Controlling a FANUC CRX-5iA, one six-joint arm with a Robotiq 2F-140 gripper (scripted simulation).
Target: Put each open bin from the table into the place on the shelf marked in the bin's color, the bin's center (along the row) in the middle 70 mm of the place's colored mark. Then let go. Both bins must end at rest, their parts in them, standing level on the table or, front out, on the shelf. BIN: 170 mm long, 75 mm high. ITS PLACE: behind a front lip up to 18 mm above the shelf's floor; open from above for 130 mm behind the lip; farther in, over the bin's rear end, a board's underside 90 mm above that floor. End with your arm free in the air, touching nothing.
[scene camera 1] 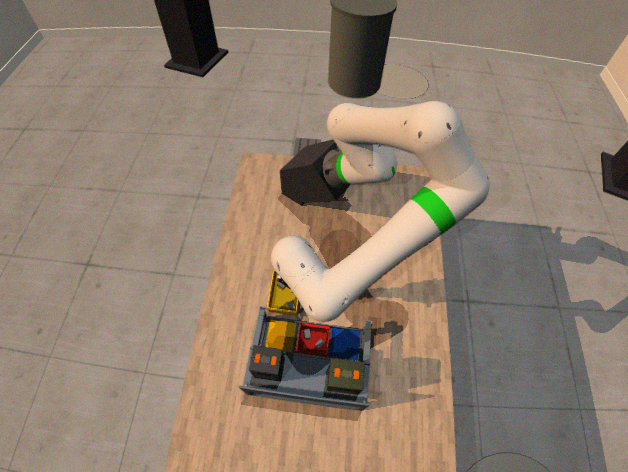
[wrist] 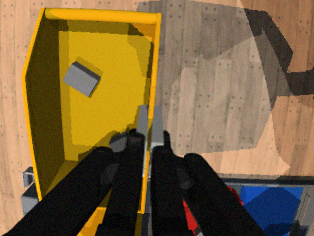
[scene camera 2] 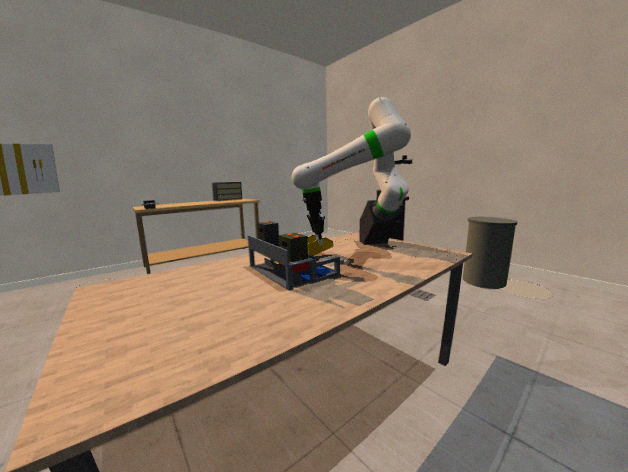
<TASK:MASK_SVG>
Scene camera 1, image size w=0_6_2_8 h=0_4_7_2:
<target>red bin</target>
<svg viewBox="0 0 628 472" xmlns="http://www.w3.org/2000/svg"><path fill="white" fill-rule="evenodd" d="M302 323L299 329L296 353L327 357L330 327ZM322 339L325 344L320 349L318 349L315 346L315 343ZM305 329L310 329L310 339L305 339Z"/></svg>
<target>yellow bin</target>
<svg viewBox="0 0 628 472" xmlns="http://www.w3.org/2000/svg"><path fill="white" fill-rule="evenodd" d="M274 270L267 309L273 313L298 316L299 300L294 293L291 293L291 289L287 287L283 289L277 285L278 274ZM290 301L293 302L296 308L293 311L290 311L287 303Z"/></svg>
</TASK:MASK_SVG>
